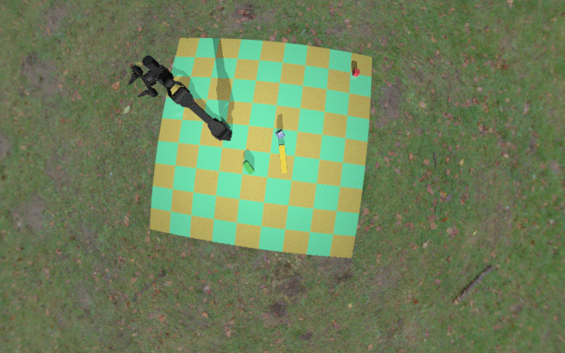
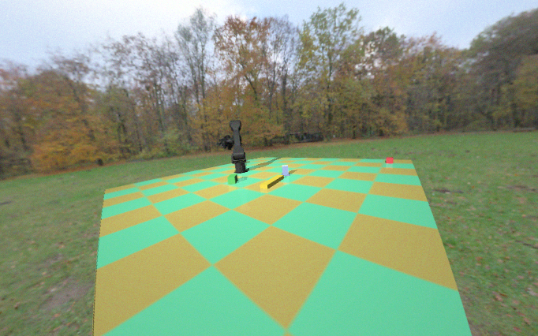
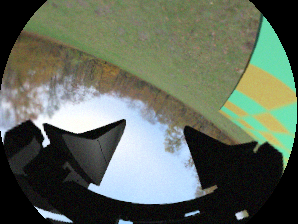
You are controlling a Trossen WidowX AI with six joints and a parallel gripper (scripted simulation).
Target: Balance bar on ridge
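The yellow bar is 87 cm ahead of my gripper tip, 27 cm to the right of it and 20 cm below it. Also, from my gripper tip: red cube: 126 cm ahead, 33 cm to the left, 19 cm below; then green block: 68 cm ahead, 35 cm to the right, 19 cm below.
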